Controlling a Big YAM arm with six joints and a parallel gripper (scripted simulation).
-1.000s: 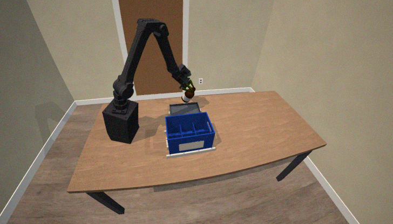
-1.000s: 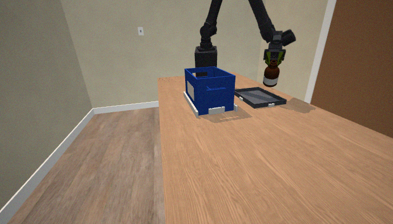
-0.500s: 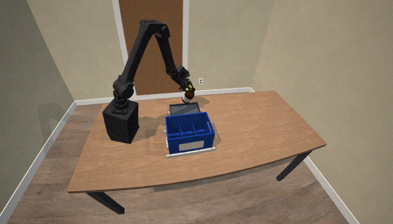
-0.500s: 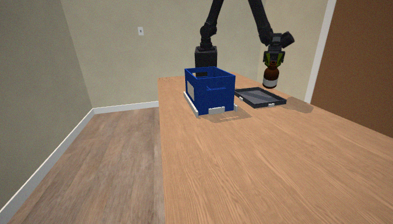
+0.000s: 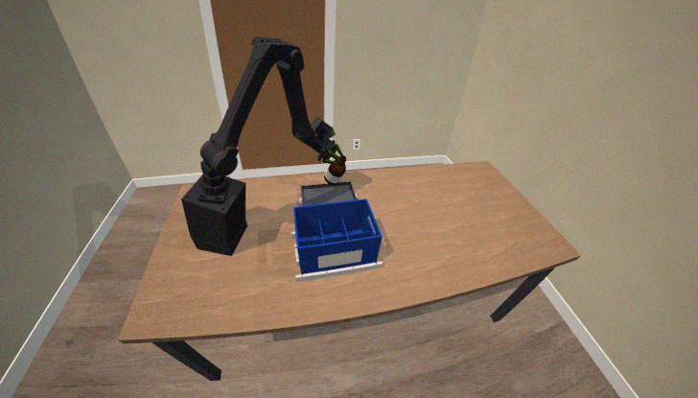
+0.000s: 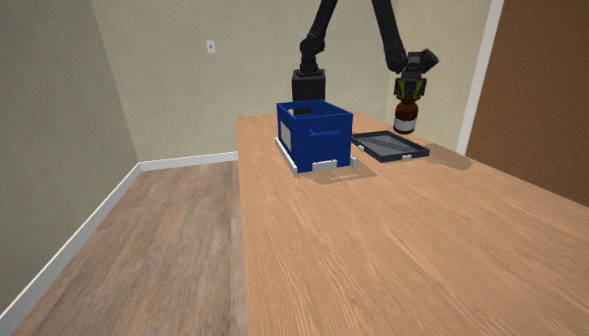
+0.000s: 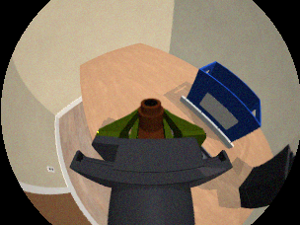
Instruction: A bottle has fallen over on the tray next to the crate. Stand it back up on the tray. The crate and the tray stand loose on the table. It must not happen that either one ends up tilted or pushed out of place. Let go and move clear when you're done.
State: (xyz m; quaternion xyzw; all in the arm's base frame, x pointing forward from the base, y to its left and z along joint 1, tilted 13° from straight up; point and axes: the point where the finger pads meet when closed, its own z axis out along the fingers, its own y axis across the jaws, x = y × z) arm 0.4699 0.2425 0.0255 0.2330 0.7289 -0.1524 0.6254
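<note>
Right now the brown bottle is 5 cm below my hand, 2 cm behind it and 1 cm to the left of it. From my hand the other things lie so: dark grey tray (18 cm below, 6 cm behind, 3 cm to the right); blue crate (33 cm to the right, 11 cm below, 6 cm behind).
</note>
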